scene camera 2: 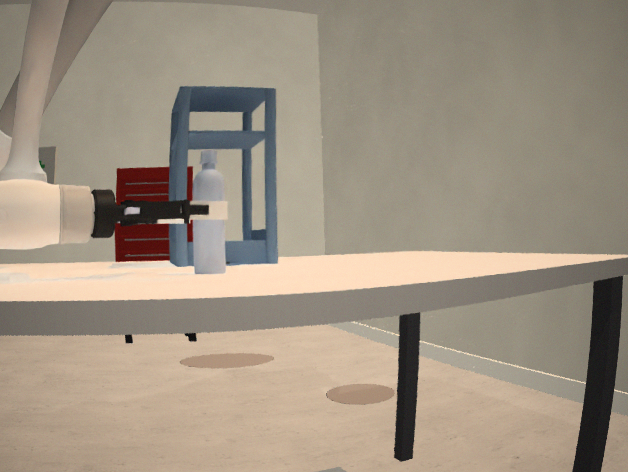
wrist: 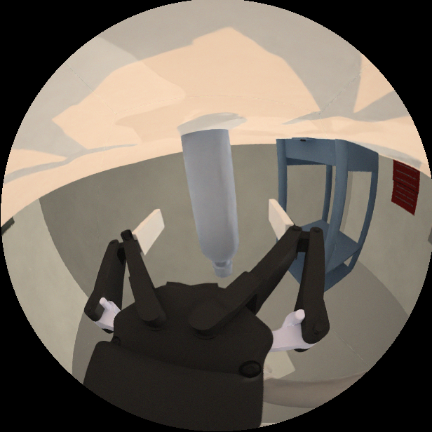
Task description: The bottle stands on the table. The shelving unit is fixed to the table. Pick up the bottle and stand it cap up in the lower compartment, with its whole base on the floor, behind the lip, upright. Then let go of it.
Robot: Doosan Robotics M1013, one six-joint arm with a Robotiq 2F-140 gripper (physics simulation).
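Places are measured from the arm's base along level axes (x ahead, y left, z up), in metres.
Pixels of known places: gripper, fingertip midpoint: point(scene camera 2: 206, 213).
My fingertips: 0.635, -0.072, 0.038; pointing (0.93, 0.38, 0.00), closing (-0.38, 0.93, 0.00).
Ahead of a thing's pixels: the offset from my fingertips to its top centre, as dx, dy, dz. "pt": to the spot under its first point. Level surfaces: height alone.
The pale blue-grey bottle {+0.004, +0.004, +0.105} point(scene camera 2: 209, 248) point(wrist: 212, 195) stands upright, cap up, on the table {dz -0.099} point(scene camera 2: 355, 274). My gripper point(scene camera 2: 215, 210) point(wrist: 212, 213) is open and lies level, its pads at about the middle of the bottle's height. In the wrist view the bottle stands between the two spread pads, with a gap on each side. The blue shelving unit {pt +0.157, +0.234, +0.086} point(scene camera 2: 271, 177) point(wrist: 341, 185) stands upright on the table, behind the bottle in the scene view and to the right in the wrist view. A low lip runs along the bottom of its lower compartment. The bottle hides part of the unit.
A red drawer cabinet point(scene camera 2: 144, 243) point(wrist: 406, 187) stands beyond the table, behind the gripper in the scene view. The shelving unit's corner post point(scene camera 2: 178, 203) is close behind the gripper in the scene view. The right pad is near the unit in the wrist view; their true distance is unclear.
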